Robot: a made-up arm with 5 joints. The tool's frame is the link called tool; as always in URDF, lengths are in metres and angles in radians. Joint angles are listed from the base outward.
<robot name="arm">
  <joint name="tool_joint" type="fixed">
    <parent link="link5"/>
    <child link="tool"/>
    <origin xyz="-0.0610 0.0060 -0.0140" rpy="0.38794 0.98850 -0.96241"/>
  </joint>
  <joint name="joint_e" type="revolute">
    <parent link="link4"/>
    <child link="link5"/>
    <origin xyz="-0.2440 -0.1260 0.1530" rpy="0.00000 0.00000 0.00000"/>
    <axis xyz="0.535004 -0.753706 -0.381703"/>
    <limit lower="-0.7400" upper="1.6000"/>
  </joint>
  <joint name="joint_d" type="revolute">
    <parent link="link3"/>
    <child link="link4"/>
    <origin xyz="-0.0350 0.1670 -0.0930" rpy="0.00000 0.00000 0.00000"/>
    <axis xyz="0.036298 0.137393 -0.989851"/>
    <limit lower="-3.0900" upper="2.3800"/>
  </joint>
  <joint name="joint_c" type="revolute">
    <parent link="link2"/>
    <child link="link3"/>
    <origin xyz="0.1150 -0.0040 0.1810" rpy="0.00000 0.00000 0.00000"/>
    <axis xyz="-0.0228 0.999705 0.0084"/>
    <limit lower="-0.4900" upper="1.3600"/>
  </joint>
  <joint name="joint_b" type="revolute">
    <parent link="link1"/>
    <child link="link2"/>
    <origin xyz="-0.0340 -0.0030 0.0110" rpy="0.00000 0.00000 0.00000"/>
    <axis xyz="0 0 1"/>
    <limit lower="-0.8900" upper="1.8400"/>
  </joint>
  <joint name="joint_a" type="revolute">
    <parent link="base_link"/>
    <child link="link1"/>
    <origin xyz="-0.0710 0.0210 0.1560" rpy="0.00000 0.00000 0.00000"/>
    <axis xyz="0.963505 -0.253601 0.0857"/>
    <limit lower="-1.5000" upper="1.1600"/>
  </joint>
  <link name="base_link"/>
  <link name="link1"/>
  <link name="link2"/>
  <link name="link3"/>
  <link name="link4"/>
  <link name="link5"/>
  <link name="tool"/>
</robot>
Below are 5 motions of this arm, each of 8 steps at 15 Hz.
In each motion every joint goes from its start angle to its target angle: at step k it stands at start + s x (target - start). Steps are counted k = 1, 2, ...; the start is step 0. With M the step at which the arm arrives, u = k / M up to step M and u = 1 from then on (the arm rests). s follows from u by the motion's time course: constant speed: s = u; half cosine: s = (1 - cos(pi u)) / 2; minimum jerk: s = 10 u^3 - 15 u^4 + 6 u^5.
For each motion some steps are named. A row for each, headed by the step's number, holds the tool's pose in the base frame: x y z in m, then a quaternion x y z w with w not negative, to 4 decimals.
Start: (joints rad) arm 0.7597 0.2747 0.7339 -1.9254 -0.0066
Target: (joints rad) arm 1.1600 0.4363 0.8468 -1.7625 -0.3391
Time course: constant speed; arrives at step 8
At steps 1, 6, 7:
1: 0.1534 -0.0910 0.2710 0.1391 0.4005 0.6597 0.6206
6: 0.1413 -0.1192 0.2637 0.0989 0.2755 0.6958 0.6559
7: 0.1389 -0.1253 0.2616 0.0910 0.2489 0.6999 0.6633

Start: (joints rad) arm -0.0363 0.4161 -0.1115 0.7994 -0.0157
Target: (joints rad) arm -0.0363 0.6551 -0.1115 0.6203 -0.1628
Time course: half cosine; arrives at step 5
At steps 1, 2, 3, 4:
1: -0.4168 0.1892 0.3906 0.4119 0.2923 -0.5961 0.6242
2: -0.4256 0.1552 0.3907 0.3817 0.3207 -0.5652 0.6572
3: -0.4314 0.1128 0.3910 0.3418 0.3524 -0.5244 0.6957
4: -0.4320 0.0785 0.3913 0.3075 0.3751 -0.4894 0.7247

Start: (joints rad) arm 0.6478 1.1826 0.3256 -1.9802 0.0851
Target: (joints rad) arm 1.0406 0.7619 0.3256 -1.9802 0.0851
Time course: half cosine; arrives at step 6
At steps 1, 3, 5, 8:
1: 0.0438 0.0895 0.4580 -0.1758 0.1800 0.8230 0.5092
3: 0.0723 0.0124 0.4495 -0.0830 0.1307 0.8113 0.5638
5: 0.0974 -0.0609 0.4205 0.0187 0.0830 0.7956 0.5999
8: 0.1010 -0.0715 0.4142 0.0350 0.0758 0.7928 0.6037

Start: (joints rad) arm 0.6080 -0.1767 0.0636 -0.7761 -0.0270
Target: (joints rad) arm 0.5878 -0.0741 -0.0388 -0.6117 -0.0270
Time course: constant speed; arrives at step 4
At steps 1, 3, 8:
1: -0.2201 -0.2064 0.2571 0.4901 0.3954 -0.0829 0.7724
3: -0.2357 -0.1910 0.2554 0.4985 0.3779 -0.0987 0.7739
8: -0.2432 -0.1830 0.2538 0.5033 0.3691 -0.1059 0.7741

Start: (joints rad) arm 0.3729 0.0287 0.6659 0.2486 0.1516
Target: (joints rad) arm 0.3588 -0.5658 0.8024 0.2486 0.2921
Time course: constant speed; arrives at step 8
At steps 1, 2, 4, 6, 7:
1: -0.2715 -0.0202 0.6048 0.3703 0.5412 -0.5788 0.4848
2: -0.2576 -0.0122 0.6124 0.3830 0.5356 -0.6013 0.4527
4: -0.2280 0.0001 0.6260 0.4064 0.5214 -0.6433 0.3862
6: -0.1964 0.0068 0.6373 0.4272 0.5035 -0.6807 0.3172
7: -0.1803 0.0081 0.6420 0.4365 0.4932 -0.6977 0.2818

